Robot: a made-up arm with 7 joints. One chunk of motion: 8 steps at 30 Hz.
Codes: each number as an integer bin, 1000 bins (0 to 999) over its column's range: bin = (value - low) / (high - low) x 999, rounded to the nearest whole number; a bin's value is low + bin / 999 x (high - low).
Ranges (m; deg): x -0.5..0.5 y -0.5..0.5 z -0.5..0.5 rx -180..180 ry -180..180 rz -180..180
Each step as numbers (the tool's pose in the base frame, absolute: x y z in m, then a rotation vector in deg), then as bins.
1 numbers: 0.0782 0.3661 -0.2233 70.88 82.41 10.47
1 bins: 578 865 276 696 728 529
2 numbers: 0.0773 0.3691 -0.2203 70.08 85.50 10.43
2 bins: 577 868 279 694 737 528
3 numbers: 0.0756 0.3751 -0.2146 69.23 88.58 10.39
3 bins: 575 874 285 692 745 528
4 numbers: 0.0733 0.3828 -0.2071 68.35 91.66 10.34
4 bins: 573 882 293 689 754 528
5 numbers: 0.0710 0.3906 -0.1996 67.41 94.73 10.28
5 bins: 570 890 300 687 762 528
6 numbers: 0.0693 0.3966 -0.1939 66.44 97.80 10.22
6 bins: 569 896 306 684 771 528
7 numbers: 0.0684 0.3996 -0.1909 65.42 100.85 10.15
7 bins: 568 899 309 681 779 528
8 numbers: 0.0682 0.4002 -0.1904 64.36 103.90 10.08
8 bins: 568 899 309 678 788 527
